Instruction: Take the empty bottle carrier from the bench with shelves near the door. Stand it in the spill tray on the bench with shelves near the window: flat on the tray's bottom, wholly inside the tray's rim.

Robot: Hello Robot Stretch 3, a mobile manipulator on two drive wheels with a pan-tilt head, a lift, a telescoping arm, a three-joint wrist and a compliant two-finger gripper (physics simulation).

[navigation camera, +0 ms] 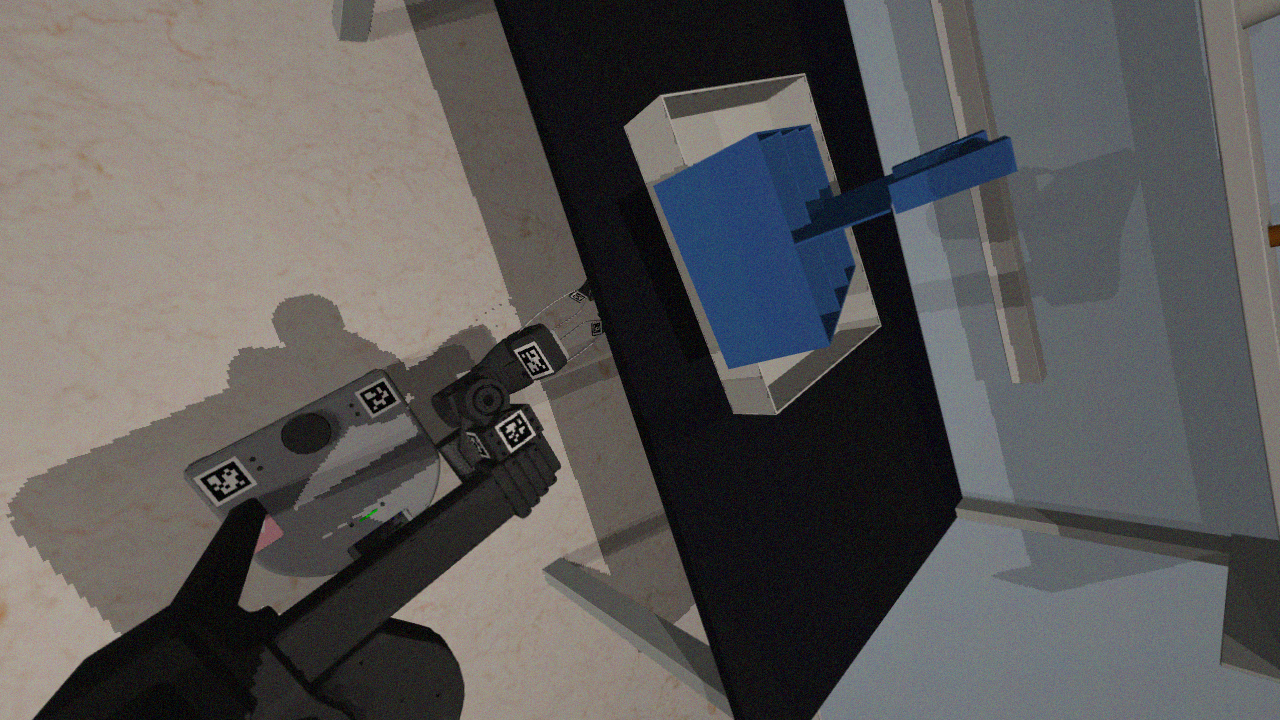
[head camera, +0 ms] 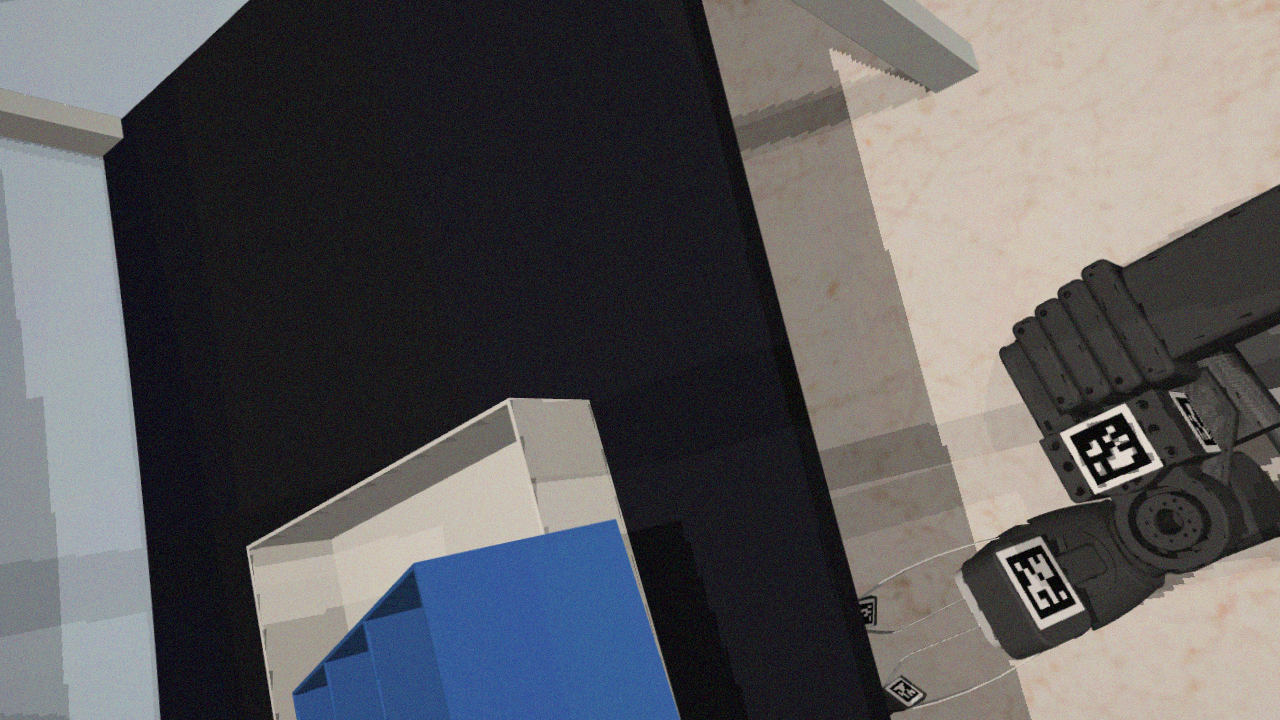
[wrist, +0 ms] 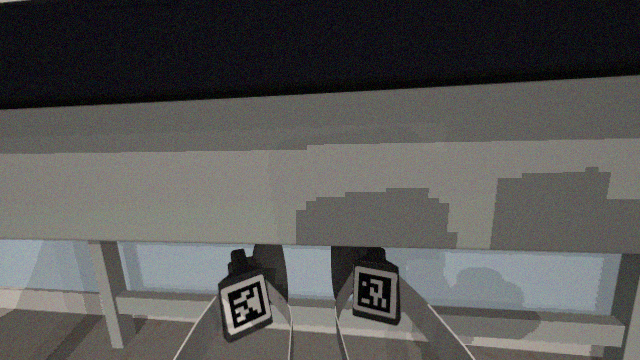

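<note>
The blue bottle carrier stands upright in the pale spill tray on the black-topped bench. Its handle points up in the navigation view. Its base is hidden, so I cannot tell whether it lies flat. My gripper is partly open, with nothing between its fingers. It is at the bench's front side, lower than the top and apart from the carrier. The fingertips reach under the front edge and are partly hidden by it. The carrier does not show in the wrist view.
The bench's grey front apron runs across the wrist view above the fingertips. A bench leg stands to the left there. Behind the bench is a pale blue wall with a light rail. My arm extends beside the bench.
</note>
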